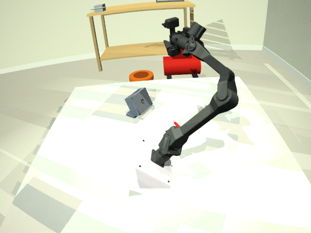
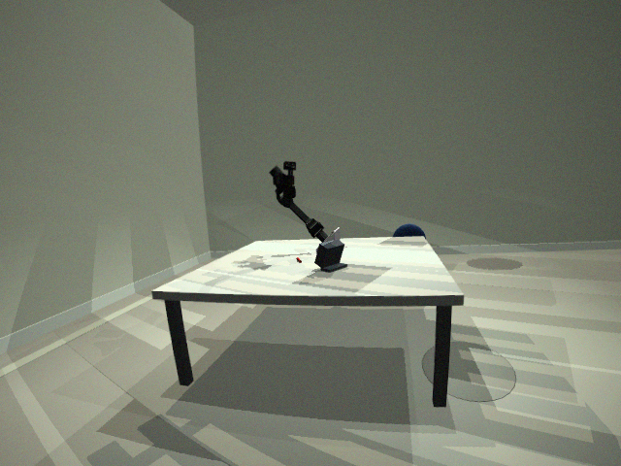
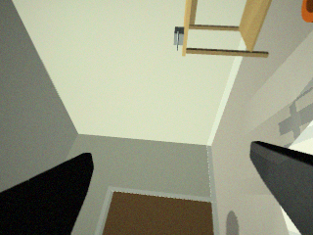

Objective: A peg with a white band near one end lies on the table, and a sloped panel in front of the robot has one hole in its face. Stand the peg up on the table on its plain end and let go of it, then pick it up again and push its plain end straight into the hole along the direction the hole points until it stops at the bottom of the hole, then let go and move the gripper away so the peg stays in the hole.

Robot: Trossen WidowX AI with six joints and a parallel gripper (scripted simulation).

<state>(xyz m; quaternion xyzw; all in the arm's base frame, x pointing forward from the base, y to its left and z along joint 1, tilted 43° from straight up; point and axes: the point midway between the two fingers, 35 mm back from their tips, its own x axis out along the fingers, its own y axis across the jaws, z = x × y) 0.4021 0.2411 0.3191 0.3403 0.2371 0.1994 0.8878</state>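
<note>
Now: gripper tip 140 mm past the red peg, 50 mm to the left of it and 450 mm above it. The rest, counted from my gripper tip: sloped grey panel: 20 mm behind, 160 mm to the left, 390 mm below.
</note>
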